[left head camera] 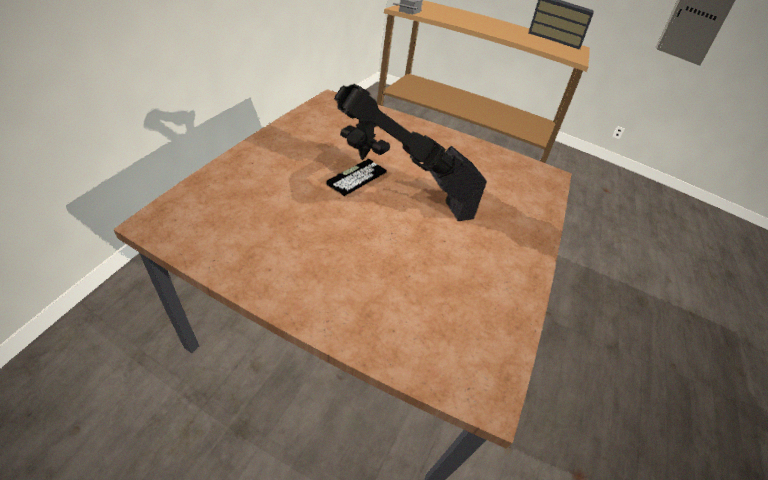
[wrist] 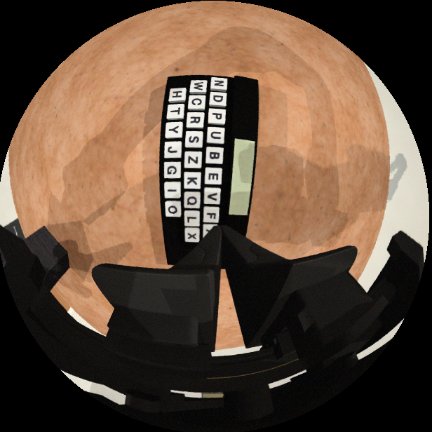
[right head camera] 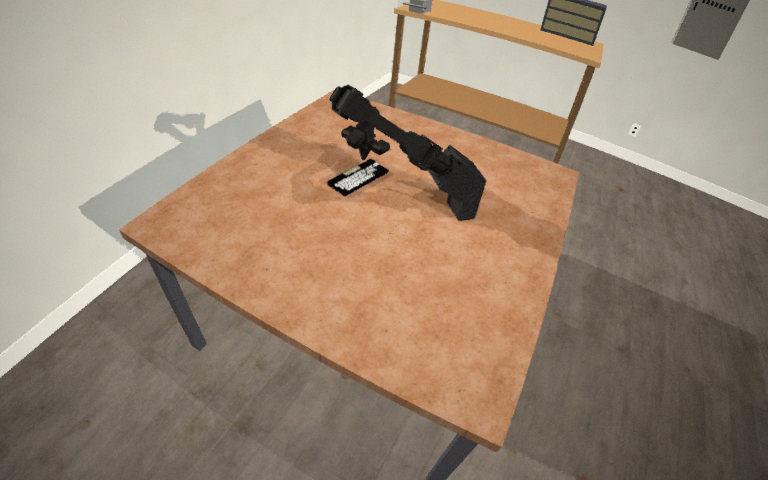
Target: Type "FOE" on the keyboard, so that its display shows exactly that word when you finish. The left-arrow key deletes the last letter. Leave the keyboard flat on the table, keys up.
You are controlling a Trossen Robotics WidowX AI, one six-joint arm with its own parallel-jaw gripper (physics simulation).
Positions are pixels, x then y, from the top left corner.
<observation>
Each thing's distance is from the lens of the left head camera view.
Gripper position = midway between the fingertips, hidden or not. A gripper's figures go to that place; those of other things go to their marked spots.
my gripper [left head camera: 362, 159]: 148 cm
black keyboard [left head camera: 355, 177]: 147 cm
</observation>
